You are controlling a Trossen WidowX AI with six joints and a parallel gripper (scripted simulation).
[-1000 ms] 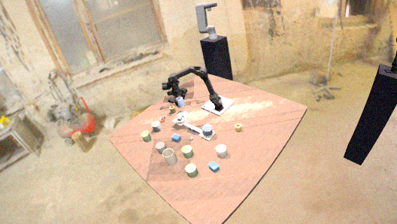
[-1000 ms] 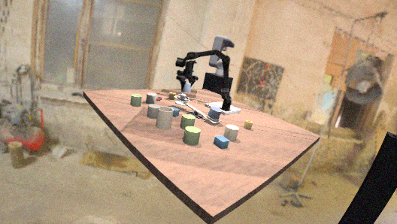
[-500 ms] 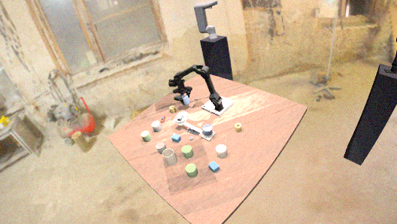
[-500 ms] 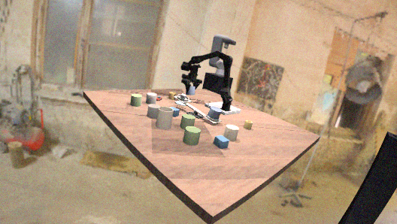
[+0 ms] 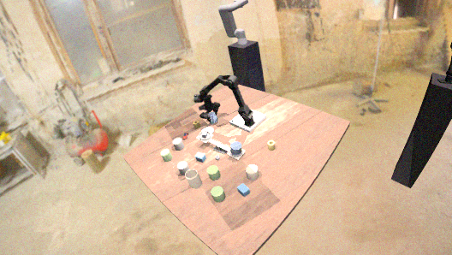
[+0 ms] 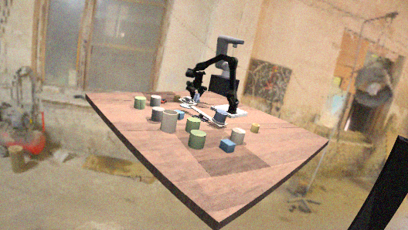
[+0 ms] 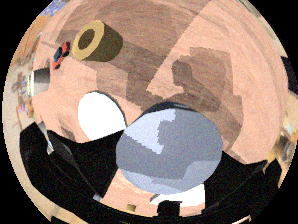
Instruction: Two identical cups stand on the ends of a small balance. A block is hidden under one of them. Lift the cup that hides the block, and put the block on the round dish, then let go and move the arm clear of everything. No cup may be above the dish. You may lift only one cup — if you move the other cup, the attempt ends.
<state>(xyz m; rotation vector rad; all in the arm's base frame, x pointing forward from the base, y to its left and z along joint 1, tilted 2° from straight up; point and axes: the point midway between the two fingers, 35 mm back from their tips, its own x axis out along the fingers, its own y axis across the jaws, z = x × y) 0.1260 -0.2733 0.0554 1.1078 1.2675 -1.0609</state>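
The grey block lies 190 mm ahead of my gripper tip, 150 mm to the left of it and 50 mm above it. The rest, counted from my gripper tip: balance beam: 170 mm ahead, 270 mm to the left; round dish: 100 mm ahead, 40 mm to the left, 40 mm below; red toy car: 240 mm ahead, 60 mm to the right, 20 mm below.
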